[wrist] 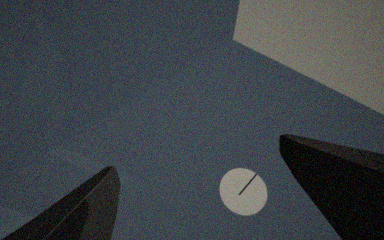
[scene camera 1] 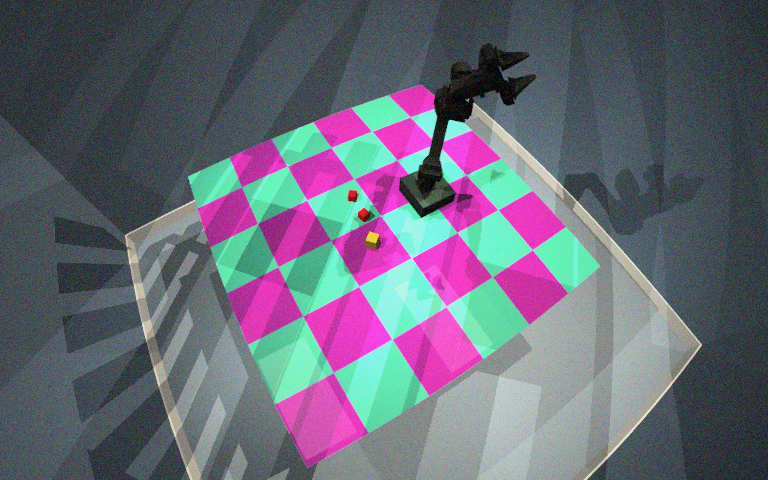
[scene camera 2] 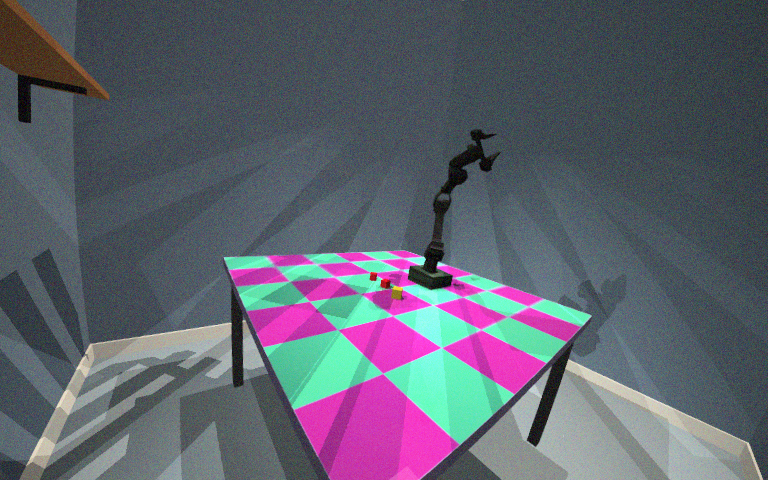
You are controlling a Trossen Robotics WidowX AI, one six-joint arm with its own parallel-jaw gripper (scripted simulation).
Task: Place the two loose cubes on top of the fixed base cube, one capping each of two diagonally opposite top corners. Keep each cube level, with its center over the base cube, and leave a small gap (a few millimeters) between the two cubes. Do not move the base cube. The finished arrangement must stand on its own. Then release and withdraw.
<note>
The gripper point(scene camera 1: 532, 65) is open and holds nothing.
The gripper is seen too in the wrist view point(wrist: 200, 158).
</note>
